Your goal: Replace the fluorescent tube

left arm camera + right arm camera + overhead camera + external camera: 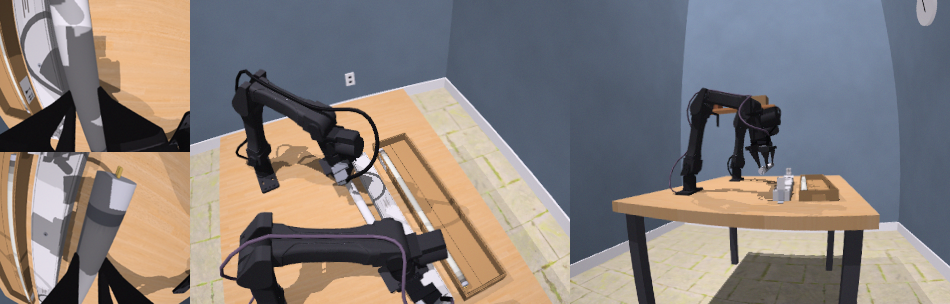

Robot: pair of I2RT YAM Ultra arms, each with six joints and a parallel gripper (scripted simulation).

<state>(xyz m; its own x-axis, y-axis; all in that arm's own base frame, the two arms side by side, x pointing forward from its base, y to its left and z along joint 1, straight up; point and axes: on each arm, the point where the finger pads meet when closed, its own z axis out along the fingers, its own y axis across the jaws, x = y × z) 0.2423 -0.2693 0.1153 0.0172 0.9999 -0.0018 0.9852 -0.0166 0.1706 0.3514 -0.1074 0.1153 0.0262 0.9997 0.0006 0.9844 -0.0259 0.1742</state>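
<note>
The lampholder is 8 cm ahead of my right hand, 7 cm to the right of it and 5 cm below it. The rest, counted from my right hand: light fixture 23 cm to the left, 6 cm below, 4 cm ahead; LED tube 22 cm to the left, 4 cm behind, 1 cm below; old fluorescent tube 25 cm to the left, 13 cm ahead, 10 cm below.
</note>
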